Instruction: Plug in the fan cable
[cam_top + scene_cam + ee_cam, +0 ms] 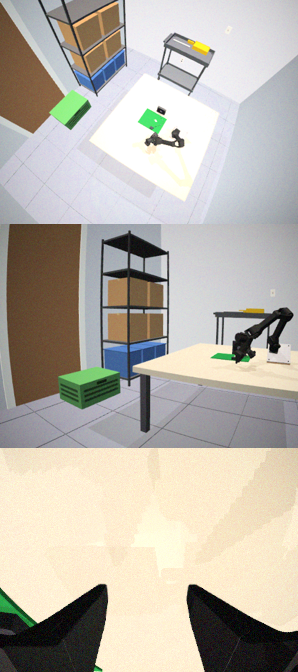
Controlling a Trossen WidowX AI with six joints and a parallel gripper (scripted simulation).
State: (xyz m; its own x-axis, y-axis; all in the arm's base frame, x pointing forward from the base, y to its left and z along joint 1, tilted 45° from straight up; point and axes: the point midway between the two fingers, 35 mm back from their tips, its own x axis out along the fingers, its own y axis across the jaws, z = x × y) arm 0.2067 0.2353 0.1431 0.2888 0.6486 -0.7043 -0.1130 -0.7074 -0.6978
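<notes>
Right now my gripper tip is 6 cm short of the dark grey fan plug and 14 cm to the left of it. From my gripper tip the other things lie so: black fan (9 cm ahead, 39 cm to the right, 5 cm above); green board (11 cm ahead, 23 cm to the right, 3 cm below).
</notes>
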